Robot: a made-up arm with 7 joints. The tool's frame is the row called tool.
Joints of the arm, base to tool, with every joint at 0 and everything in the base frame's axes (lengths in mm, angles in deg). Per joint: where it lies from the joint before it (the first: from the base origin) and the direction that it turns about. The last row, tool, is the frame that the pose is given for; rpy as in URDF.
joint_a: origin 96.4 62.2 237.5 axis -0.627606 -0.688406 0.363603
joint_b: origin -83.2 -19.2 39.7 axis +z
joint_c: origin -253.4 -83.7 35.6 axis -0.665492 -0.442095 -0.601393
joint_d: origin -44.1 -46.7 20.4 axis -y
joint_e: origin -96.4 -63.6 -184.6 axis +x
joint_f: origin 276 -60.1 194.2 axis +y
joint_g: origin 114.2 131 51.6 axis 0.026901 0.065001 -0.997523
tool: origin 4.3 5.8 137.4 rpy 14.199 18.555 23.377
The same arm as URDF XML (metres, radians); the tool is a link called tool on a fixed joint. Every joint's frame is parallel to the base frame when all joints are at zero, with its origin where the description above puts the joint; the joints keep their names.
<robot name="arm">
<joint name="joint_a" type="continuous"><parent link="base"/><child link="link1"/><origin xyz="0.0964 0.0622 0.2375" rpy="0.0000 0.0000 0.0000"/><axis xyz="-0.627606 -0.688406 0.363603"/></joint>
<joint name="joint_b" type="continuous"><parent link="link1"/><child link="link2"/><origin xyz="-0.0832 -0.0192 0.0397" rpy="0.0000 0.0000 0.0000"/><axis xyz="0 0 1"/></joint>
<joint name="joint_c" type="continuous"><parent link="link2"/><child link="link3"/><origin xyz="-0.2534 -0.0837 0.0356" rpy="0.0000 0.0000 0.0000"/><axis xyz="-0.665492 -0.442095 -0.601393"/></joint>
<joint name="joint_d" type="continuous"><parent link="link3"/><child link="link4"/><origin xyz="-0.0441 -0.0467 0.0204" rpy="0.0000 0.0000 0.0000"/><axis xyz="0 -1 0"/></joint>
<joint name="joint_e" type="continuous"><parent link="link4"/><child link="link5"/><origin xyz="-0.0964 -0.0636 -0.1846" rpy="0.0000 0.0000 0.0000"/><axis xyz="1 0 0"/></joint>
<joint name="joint_f" type="continuous"><parent link="link5"/><child link="link6"/><origin xyz="0.2760 -0.0601 0.1942" rpy="0.0000 0.0000 0.0000"/><axis xyz="0 1 0"/></joint>
<joint name="joint_g" type="continuous"><parent link="link6"/><child link="link7"/><origin xyz="0.1142 0.1310 0.0516" rpy="0.0000 0.0000 0.0000"/><axis xyz="0.026901 0.065001 -0.997523"/></joint>
<joint name="tool_fixed" type="fixed"><parent link="link7"/><child link="tool"/><origin xyz="0.0043 0.0058 0.1374" rpy="0.2478 0.3238 0.4080"/></joint>
<link name="base"/>
<link name="link1"/>
<link name="link2"/>
<link name="link3"/>
<link name="link4"/>
<link name="link5"/>
<link name="link6"/>
<link name="link7"/>
<link name="tool"/>
</robot>

